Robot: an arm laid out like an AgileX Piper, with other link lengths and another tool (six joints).
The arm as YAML. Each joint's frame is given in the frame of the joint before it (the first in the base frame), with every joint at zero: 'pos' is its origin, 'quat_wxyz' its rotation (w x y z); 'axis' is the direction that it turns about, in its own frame. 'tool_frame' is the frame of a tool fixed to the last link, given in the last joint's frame.
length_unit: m
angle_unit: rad
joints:
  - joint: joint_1
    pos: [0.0, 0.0, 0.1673]
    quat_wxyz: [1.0, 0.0, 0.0, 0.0]
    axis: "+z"
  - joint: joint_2
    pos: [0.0, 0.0, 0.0]
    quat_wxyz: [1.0, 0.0, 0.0, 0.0]
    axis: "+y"
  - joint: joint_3
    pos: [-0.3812, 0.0, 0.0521]
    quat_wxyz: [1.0, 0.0, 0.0, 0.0]
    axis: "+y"
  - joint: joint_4
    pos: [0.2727, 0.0, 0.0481]
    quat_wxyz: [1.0, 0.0, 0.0, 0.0]
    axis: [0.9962, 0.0, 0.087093]
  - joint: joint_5
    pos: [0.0, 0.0, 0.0]
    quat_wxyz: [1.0, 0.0, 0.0, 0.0]
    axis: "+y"
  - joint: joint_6
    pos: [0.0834, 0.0, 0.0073]
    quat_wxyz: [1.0, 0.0, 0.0, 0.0]
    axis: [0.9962, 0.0, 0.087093]
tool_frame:
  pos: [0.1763, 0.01, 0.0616]
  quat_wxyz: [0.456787, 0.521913, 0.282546, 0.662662]
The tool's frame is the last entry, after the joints.
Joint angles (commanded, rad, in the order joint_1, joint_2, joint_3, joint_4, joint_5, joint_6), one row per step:
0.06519 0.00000 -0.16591 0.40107 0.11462 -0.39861
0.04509 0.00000 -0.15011 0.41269 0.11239 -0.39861
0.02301 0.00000 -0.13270 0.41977 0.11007 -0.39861
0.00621 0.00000 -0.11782 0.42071 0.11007 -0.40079
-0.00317 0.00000 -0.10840 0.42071 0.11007 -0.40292
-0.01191 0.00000 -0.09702 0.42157 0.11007 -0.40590
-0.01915 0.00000 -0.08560 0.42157 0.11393 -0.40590
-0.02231 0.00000 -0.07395 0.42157 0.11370 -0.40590
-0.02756 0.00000 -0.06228 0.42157 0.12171 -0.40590
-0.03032 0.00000 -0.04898 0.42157 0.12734 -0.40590
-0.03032 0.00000 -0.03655 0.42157 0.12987 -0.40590
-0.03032 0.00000 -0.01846 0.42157 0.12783 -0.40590
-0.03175 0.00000 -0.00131 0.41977 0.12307 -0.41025
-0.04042 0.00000 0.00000 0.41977 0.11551 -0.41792
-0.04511 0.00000 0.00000 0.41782 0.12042 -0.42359
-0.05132 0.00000 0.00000 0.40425 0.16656 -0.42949
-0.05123 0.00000 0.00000 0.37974 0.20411 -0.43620
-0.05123 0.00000 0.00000 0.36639 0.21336 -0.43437
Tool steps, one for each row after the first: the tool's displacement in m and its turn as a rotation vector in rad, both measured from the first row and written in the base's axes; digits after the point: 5 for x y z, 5 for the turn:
0.00313 -0.00300 -0.00739 0.01071 0.01436 -0.01813
0.00640 -0.00633 -0.01574 0.01731 0.02983 -0.03956
0.00912 -0.00857 -0.02350 0.01581 0.04442 -0.05655
0.01074 -0.00980 -0.02846 0.01363 0.05360 -0.06627
0.01256 -0.01095 -0.03444 0.01146 0.06474 -0.07524
0.01449 -0.01162 -0.04138 0.01103 0.07964 -0.08102
0.01608 -0.01214 -0.04749 0.01095 0.09107 -0.08433
0.01802 -0.01210 -0.05560 0.01021 0.11003 -0.08645
0.01987 -0.01195 -0.06403 0.00965 0.12846 -0.08703
0.02132 -0.01172 -0.07127 0.00925 0.14321 -0.08606
0.02308 -0.01199 -0.08046 0.00920 0.15944 -0.08694
0.02453 -0.01255 -0.08860 0.00339 0.17194 -0.09091
0.02455 -0.01438 -0.08754 -0.00294 0.16589 -0.10309
0.02479 -0.01430 -0.08883 -0.01051 0.17005 -0.10647
0.02614 -0.00998 -0.10052 -0.03266 0.21184 -0.09669
0.02675 -0.00586 -0.11062 -0.06618 0.24594 -0.08662
0.02686 -0.00514 -0.11334 -0.07810 0.25472 -0.08573

